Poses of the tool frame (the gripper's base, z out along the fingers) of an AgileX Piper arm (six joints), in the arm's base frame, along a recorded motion.
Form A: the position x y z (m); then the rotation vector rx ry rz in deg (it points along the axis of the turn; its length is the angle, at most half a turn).
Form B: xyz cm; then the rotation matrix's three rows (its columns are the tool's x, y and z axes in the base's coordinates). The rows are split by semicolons. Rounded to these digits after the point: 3 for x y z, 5 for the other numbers.
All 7 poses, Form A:
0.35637 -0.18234 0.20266 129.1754 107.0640 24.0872
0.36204 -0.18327 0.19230 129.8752 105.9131 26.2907
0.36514 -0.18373 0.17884 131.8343 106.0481 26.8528
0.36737 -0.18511 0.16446 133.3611 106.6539 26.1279
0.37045 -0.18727 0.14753 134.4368 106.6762 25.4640
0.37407 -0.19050 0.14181 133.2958 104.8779 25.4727
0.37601 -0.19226 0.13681 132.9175 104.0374 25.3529
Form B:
35.637 -18.234 20.266; 0.16865 0.92882 0.32994; 0.98063 -0.19195 0.03910; 0.09965 0.31695 -0.94319
36.204 -18.327 19.230; 0.17907 0.92035 0.34770; 0.97611 -0.21041 0.05422; 0.12305 0.32969 -0.93604
36.514 -18.373 17.884; 0.18912 0.92363 0.33339; 0.97099 -0.22651 0.07670; 0.14635 0.30921 -0.93967
36.737 -18.511 16.446; 0.19515 0.93033 0.31049; 0.96850 -0.23272 0.08860; 0.15468 0.28342 -0.94644
37.045 -18.727 14.753; 0.20339 0.93317 0.29635; 0.96641 -0.23990 0.09216; 0.15709 0.26765 -0.95062
37.407 -19.050 14.181; 0.21237 0.92336 0.31986; 0.96721 -0.24529 0.06591; 0.13932 0.29537 -0.94517
37.601 -19.226 13.681; 0.21802 0.91901 0.32846; 0.96709 -0.24867 0.05384; 0.13116 0.30592 -0.94298

